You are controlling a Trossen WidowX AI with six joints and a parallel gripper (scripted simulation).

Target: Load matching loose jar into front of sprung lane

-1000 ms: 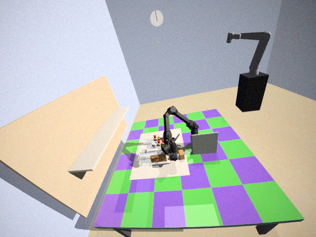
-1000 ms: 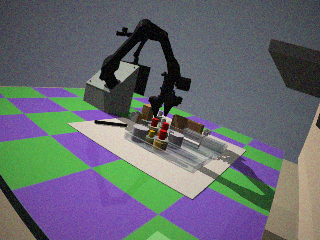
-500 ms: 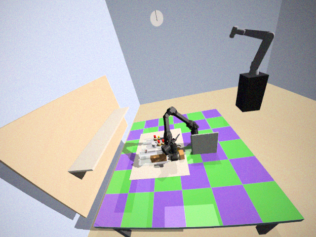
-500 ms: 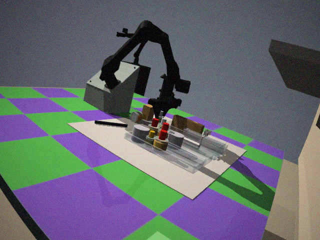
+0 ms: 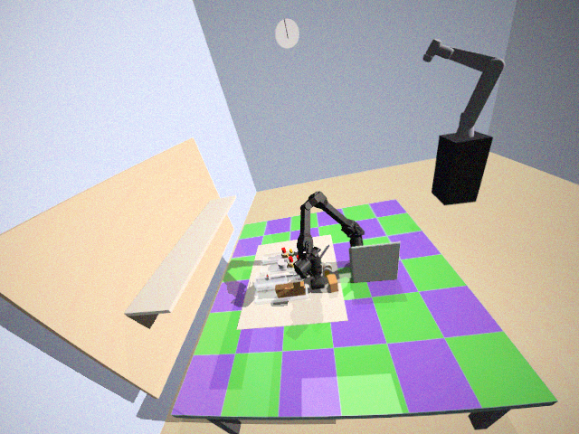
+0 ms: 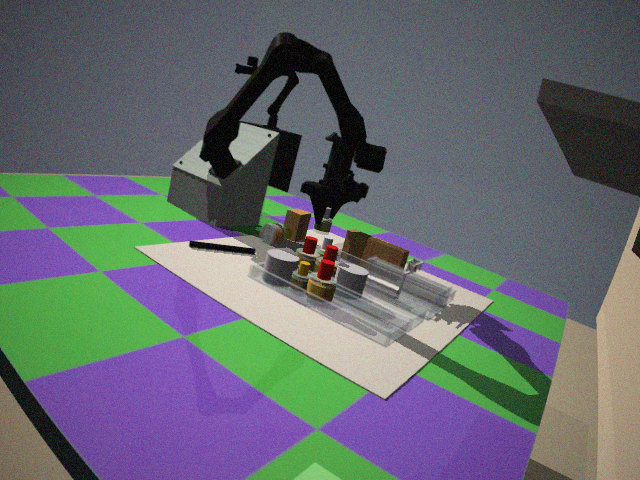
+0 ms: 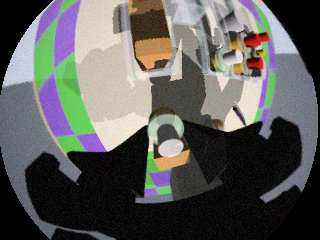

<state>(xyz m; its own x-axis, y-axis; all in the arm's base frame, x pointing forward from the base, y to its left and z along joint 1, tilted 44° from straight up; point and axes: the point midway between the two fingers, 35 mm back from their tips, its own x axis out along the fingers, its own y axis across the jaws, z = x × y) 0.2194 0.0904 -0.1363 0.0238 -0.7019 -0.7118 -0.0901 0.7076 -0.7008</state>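
The white mat lies 17 cm ahead of my gripper tip, 13 cm to the right of it and 6 cm below it. From my gripper tip the other things lie so: small block: 7 cm behind, 2 cm to the right, 3 cm below; then black pen: 2 cm behind, 29 cm to the right, 5 cm below.
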